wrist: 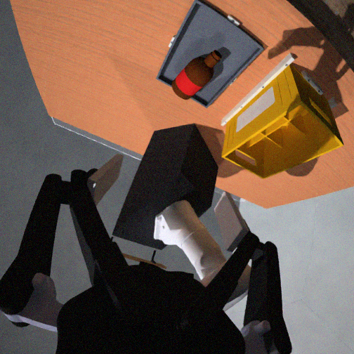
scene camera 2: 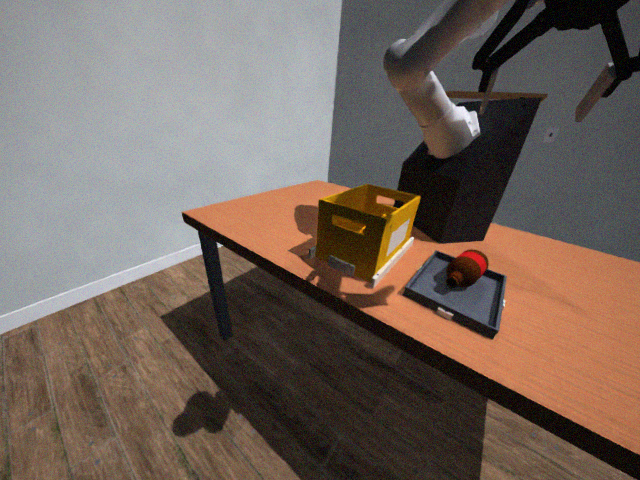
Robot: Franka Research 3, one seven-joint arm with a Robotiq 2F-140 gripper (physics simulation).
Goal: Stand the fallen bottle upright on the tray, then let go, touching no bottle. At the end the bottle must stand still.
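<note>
A brown bottle (scene camera 2: pixel 466 268) (wrist: pixel 194 77) with a red label lies on its side in the dark grey tray (scene camera 2: pixel 475 308) (wrist: pixel 192 37). In the scene view its neck points toward the front left. Its base end overlaps the tray's back rim in both views; whether it rests on that rim I cannot tell. My gripper (scene camera 2: pixel 531 114) (wrist: pixel 171 184) is wide open and empty. It is high above the table, well apart from the bottle and the tray. In the scene view it is at the top right, partly cut off by the frame.
A yellow crate (scene camera 2: pixel 346 242) (wrist: pixel 290 95) stands beside the tray, left of it in the scene view, with a white strip along its near side. The black robot pedestal (scene camera 2: pixel 439 191) (wrist: pixel 160 165) stands behind them. The wooden table (scene camera 2: pixel 558 310) (wrist: pixel 90 60) carries the crate and tray.
</note>
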